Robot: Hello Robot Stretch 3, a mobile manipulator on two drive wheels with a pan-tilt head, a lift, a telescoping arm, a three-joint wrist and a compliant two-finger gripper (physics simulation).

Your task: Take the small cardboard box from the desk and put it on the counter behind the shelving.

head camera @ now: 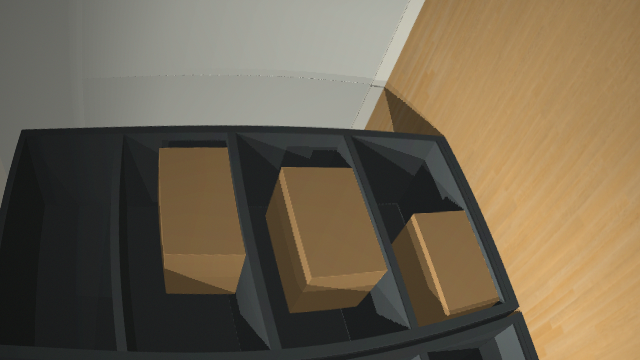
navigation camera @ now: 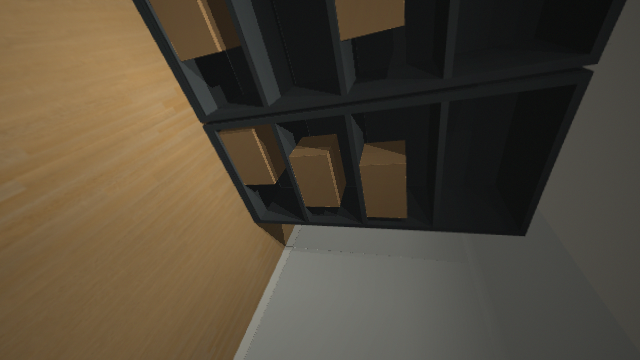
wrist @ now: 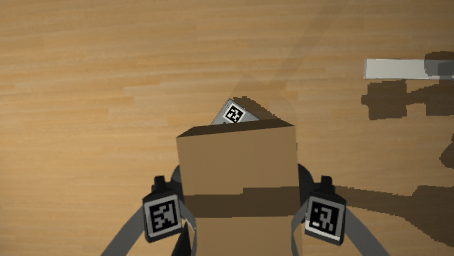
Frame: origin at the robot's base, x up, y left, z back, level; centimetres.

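Seen in the pictures: gripper, fingertip midpoint: (wrist: 241,182).
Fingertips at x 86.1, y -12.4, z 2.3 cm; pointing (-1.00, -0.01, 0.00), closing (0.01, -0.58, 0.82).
Observation:
A point is followed by its place in that frame.
In the wrist view the small cardboard box (wrist: 239,165) {x 91.4, y -14.4, z 0.6 cm} is between the two fingertips at the lower middle, with a fingertip against each side. My gripper (wrist: 241,182) {x 86.1, y -12.4, z 2.3 cm} is shut on it and holds it above the wooden floor. The dark shelving (head camera: 272,345) {x 98.3, y 39.4, z -123.2 cm} (navigation camera: 400,97) {x 124.0, y 45.6, z -122.8 cm} fills the lower part of the head view and the upper part of the navigation view, both tilted. The gripper shows in neither of these two views. The desk and the counter cannot be made out in these views.
Other cardboard boxes stand in the shelf compartments, such as one box (head camera: 330,220) {x 68.3, y 4.8, z -151.2 cm} (navigation camera: 315,177) {x 68.4, y 8.1, z -148.8 cm} in a middle compartment. A pale wall (head camera: 240,45) {x 86.9, y -78.1, z -214.2 cm} (navigation camera: 380,300) {x 104.4, y -92.0, z -195.3 cm} runs beyond the shelving. Wooden floor (head camera: 565,150) {x 0.0, y -15.8, z -96.2 cm} (navigation camera: 125,225) {x 0.0, y -13.5, z -75.2 cm} lies beside it. A white bar (wrist: 395,69) lies at the right in the wrist view, near robot shadows.

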